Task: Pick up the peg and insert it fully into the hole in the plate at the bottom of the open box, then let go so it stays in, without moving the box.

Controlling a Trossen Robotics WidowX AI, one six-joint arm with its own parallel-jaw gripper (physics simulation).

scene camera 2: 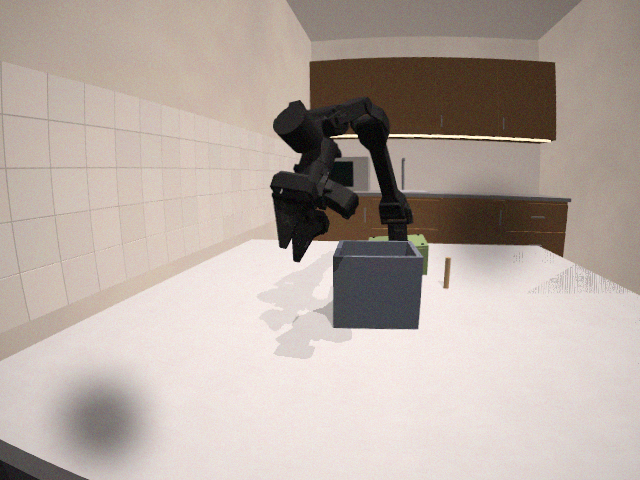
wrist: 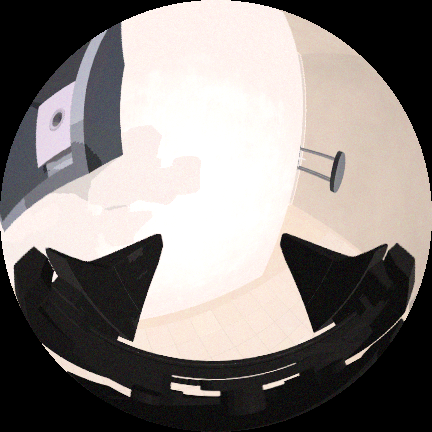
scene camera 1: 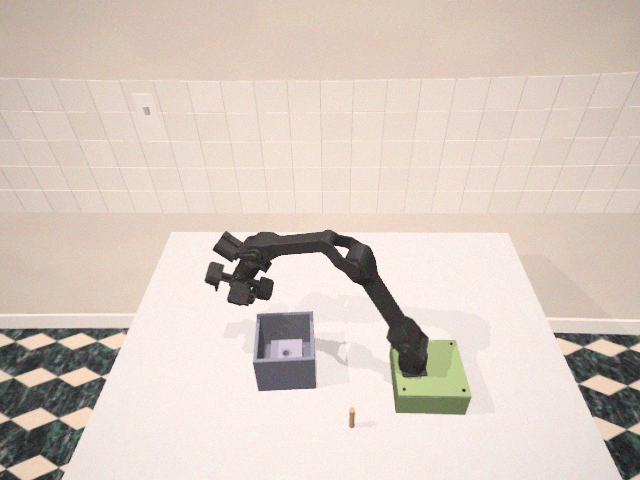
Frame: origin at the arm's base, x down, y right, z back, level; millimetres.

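Where they show: gripper, between the fingertips: (scene camera 2: 290, 255) (wrist: 223, 240); arm's base, origin of its link: (scene camera 1: 412, 366).
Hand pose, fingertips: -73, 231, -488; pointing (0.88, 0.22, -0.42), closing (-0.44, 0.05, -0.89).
Note:
Things, the pixels of their centre, and the offset from my fingertips, as dx, dy, dz. "*": a spot on its surface instead. Level surfaces: height alone.
- orange-brown peg, middle of its body: (scene camera 2: 447, 273) (scene camera 1: 351, 417) +115, -338, +314
- open blue-grey box, middle of its body: (scene camera 2: 376, 281) (scene camera 1: 286, 350) +87, -145, +151
- pale plate, middle of its body: (wrist: 64, 120) (scene camera 1: 286, 357) +121, -145, +151
- round dark hole, a spot on its surface: (wrist: 57, 119) (scene camera 1: 289, 356) * +111, -149, +158
- white table, height of its surface: dx +155
The orange-brown peg (scene camera 1: 352, 417) (scene camera 2: 447, 272) stands upright on the table, apart from the box and the gripper. It does not show in the wrist view. The open blue-grey box (scene camera 1: 285, 374) (scene camera 2: 377, 291) (wrist: 103, 100) stands upright on the table. A pale plate (scene camera 1: 295, 345) (wrist: 50, 142) lies at its bottom, with a round dark hole (scene camera 1: 286, 352) (wrist: 57, 119); scene camera 2 does not show the plate. My black gripper (scene camera 1: 235, 295) (scene camera 2: 290, 252) (wrist: 223, 240) is open and empty. It hangs above the table, beyond the box's back left corner in scene camera 1.
The arm (scene camera 1: 385, 299) (scene camera 2: 382, 165) rises from a green base block (scene camera 1: 439, 403) (scene camera 2: 424, 258), right of the box and peg in scene camera 1, and arches behind the box. The white table (scene camera 1: 206, 423) (scene camera 2: 232, 403) has its back edge near a tiled wall (scene camera 1: 336, 144) (scene camera 2: 77, 196).

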